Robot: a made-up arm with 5 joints.
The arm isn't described. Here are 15 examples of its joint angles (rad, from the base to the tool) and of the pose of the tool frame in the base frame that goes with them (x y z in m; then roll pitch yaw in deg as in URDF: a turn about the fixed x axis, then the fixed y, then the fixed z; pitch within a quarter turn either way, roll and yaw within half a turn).
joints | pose
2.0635 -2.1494 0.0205 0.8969 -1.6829 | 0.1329 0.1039 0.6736 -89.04 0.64 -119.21
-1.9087 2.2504 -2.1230 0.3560 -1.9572 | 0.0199 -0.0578 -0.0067 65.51 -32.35 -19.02
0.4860 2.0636 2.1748 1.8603 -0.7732 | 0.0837 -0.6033 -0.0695 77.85 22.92 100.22
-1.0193 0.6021 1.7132 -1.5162 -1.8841 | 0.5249 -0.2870 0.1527 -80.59 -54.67 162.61
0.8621 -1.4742 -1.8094 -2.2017 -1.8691 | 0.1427 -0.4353 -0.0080 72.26 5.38 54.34
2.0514 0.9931 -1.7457 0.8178 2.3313 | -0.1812 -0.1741 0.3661 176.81 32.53 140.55
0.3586 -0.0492 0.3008 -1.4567 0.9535 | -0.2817 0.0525 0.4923 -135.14 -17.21 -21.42
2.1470 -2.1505 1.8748 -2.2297 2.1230 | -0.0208 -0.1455 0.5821 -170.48 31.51 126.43
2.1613 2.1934 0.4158 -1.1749 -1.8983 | -0.0347 0.1652 0.6604 -81.84 13.62 -104.10
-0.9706 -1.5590 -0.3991 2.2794 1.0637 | -0.3063 -0.1057 0.4031 159.03 0.26 78.48
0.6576 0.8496 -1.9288 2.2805 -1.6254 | 0.3888 -0.0830 -0.0387 116.67 38.20 -154.16
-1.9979 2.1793 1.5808 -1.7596 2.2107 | 0.4454 0.2080 0.2882 42.92 34.86 -154.83
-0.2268 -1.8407 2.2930 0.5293 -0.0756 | 0.4614 0.1289 -0.0244 114.29 11.54 -119.43
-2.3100 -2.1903 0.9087 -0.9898 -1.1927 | -0.2073 -0.3205 0.0355 125.30 27.25 86.11
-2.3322 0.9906 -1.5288 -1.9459 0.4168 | -0.4513 0.3393 0.1876 136.20 33.21 46.50
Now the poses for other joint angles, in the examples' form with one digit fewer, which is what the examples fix.
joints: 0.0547 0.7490 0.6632 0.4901 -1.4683
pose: 0.100 -0.442 -0.211 62.5 -26.8 24.9
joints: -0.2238 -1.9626 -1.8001 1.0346 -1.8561
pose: 0.027 -0.378 0.472 -109.7 -21.8 117.0
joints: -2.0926 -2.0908 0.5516 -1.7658 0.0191
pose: 0.456 -0.211 0.090 13.7 15.1 91.8
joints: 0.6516 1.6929 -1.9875 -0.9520 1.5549
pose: 0.288 -0.412 0.215 129.2 -6.4 -151.4
